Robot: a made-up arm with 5 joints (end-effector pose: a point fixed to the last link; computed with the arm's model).
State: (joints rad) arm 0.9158 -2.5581 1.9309 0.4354 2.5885
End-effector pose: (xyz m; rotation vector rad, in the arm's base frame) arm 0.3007 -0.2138 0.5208 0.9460 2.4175 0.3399
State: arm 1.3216 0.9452 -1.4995 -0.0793 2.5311
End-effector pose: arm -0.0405 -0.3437 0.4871 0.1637 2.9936 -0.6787
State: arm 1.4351 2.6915 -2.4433 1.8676 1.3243
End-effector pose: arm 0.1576 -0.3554 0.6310 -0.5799 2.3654 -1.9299
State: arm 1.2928 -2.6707 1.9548 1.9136 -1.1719
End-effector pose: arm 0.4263 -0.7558 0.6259 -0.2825 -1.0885 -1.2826
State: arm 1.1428 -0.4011 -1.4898 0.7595 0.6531
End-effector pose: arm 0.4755 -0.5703 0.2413 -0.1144 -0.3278 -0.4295
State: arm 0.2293 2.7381 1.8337 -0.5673 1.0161
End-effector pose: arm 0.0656 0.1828 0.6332 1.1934 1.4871 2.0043
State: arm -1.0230 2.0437 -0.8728 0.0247 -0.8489
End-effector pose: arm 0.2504 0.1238 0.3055 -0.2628 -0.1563 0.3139
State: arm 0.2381 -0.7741 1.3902 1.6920 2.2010
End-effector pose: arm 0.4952 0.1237 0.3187 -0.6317 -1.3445 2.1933
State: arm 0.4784 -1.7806 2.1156 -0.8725 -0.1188
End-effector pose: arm 0.9147 -0.1486 0.2861 2.6020 -0.4526 -1.0922
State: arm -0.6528 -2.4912 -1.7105 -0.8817 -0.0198
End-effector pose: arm -0.1109 0.2897 0.1508 0.3447 0.6256 -2.1220
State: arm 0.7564 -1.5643 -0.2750 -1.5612 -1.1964
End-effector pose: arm 0.5503 -0.1057 0.6838 2.7546 -0.2102 1.2681
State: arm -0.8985 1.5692 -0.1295 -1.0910 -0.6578
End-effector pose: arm 0.3617 0.0697 0.2322 0.6897 -0.2042 -0.2508
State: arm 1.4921 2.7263 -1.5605 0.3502 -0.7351
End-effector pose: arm 0.0436 -0.4076 0.2643 0.1458 0.7790 -2.2811
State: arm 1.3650 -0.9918 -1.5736 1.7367 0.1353
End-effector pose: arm 0.2530 -0.5560 0.5448 -0.5132 -1.8457 -0.3328
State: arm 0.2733 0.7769 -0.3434 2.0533 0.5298
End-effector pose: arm 0.2765 -0.2117 0.5720 -1.8282 -0.4794 -1.4769
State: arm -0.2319 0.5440 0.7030 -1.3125 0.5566
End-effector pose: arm 0.5274 0.0386 0.0861 1.2637 0.4153 -0.5213
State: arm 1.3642 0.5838 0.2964 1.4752 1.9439
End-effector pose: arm 0.1758 -0.2624 0.2673 -0.0418 -0.4336 1.7922
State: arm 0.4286 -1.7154 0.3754 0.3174 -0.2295
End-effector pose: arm 0.8027 -0.0766 0.5540 1.5277 -0.9876 0.0155
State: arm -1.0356 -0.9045 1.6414 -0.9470 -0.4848
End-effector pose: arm 0.3836 0.5881 0.2022 2.0650 0.2125 -0.4727
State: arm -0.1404 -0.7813 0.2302 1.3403 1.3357
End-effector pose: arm 0.4081 -0.0157 0.1452 0.2503 0.3929 -1.2542
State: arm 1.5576 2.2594 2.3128 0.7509 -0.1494
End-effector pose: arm 0.4906 -0.3858 0.5300 1.4624 -0.4986 -0.4621
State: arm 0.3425 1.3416 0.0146 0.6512 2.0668
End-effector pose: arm 0.1406 0.0302 0.3924 0.1088 -1.1280 2.4598
